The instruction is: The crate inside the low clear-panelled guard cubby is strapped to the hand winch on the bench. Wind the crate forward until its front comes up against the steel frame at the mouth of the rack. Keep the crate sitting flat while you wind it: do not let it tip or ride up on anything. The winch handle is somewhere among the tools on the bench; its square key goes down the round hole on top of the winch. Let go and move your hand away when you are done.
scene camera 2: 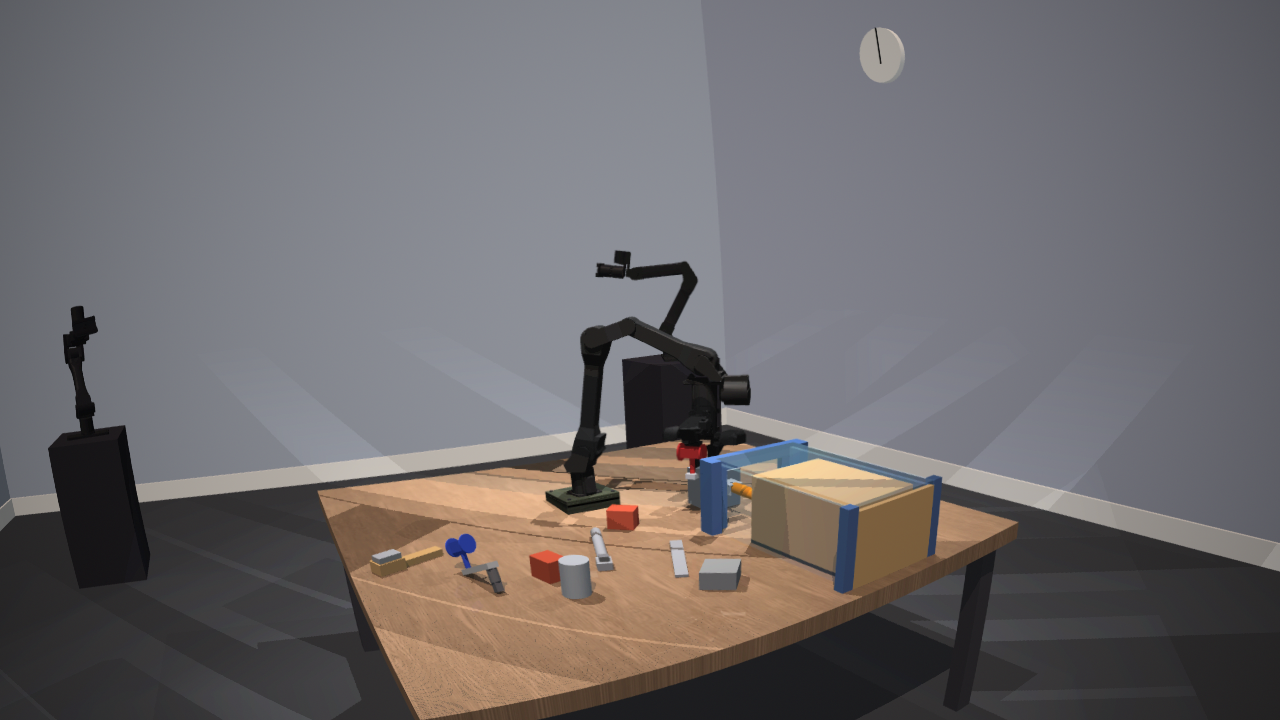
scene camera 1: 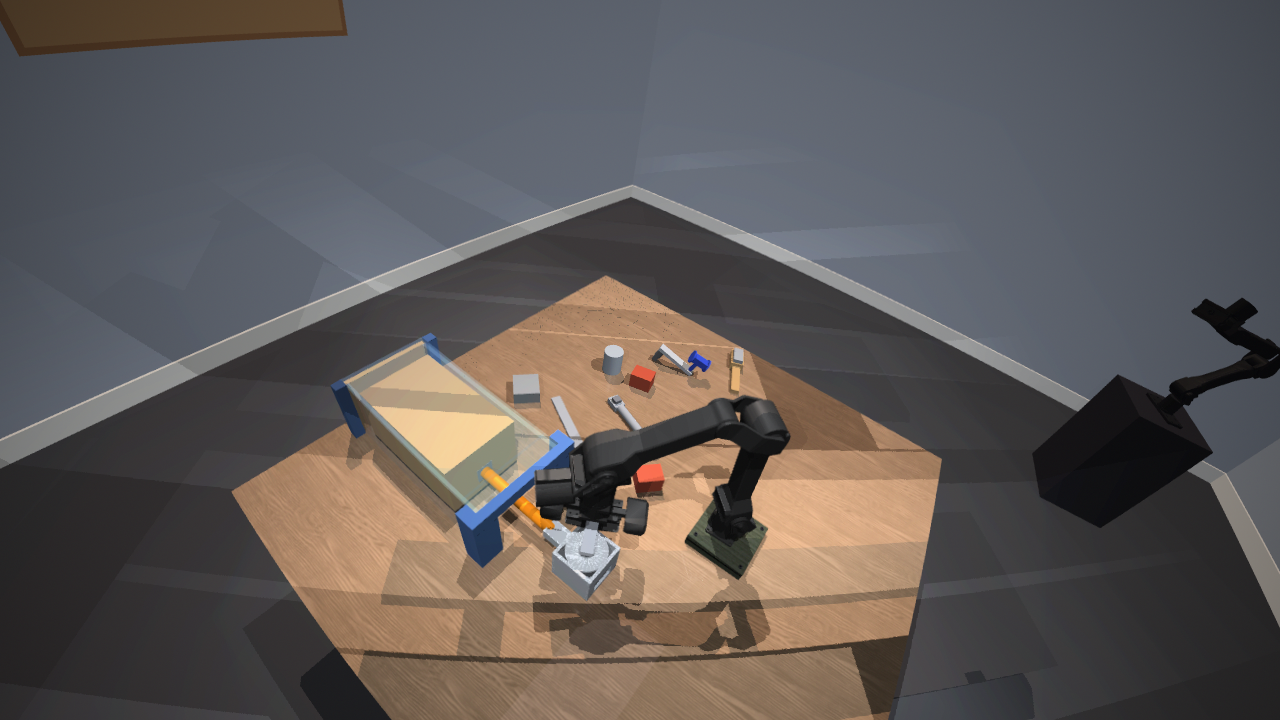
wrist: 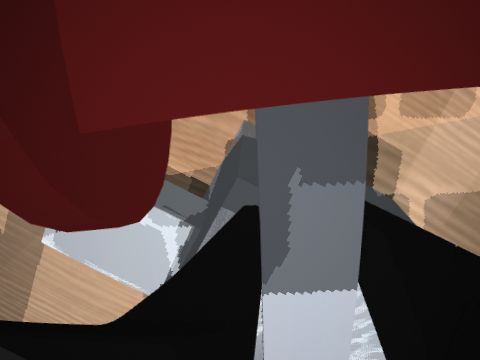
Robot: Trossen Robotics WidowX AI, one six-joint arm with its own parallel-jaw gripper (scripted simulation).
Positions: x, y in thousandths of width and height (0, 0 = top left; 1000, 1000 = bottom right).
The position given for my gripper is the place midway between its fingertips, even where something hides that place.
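Observation:
From scene camera 1 you'd get my gripper (scene camera 1: 462, 731), a winch (scene camera 1: 443, 784), a grey block (scene camera 1: 411, 541) and a cubby (scene camera 1: 358, 615). The grey block is there in scene camera 2 as well (scene camera 2: 559, 798), and so are the cubby (scene camera 2: 666, 726) and my gripper (scene camera 2: 550, 658). That view also has a wooden brush (scene camera 2: 301, 783), a red block (scene camera 2: 425, 787) and another red block (scene camera 2: 486, 719). As for the wrist view, it's got a red knob (wrist: 199, 265) and my gripper again (wrist: 632, 607). The grey block is out of frame in the wrist view, and the wooden brush is out of frame in the wrist view too.

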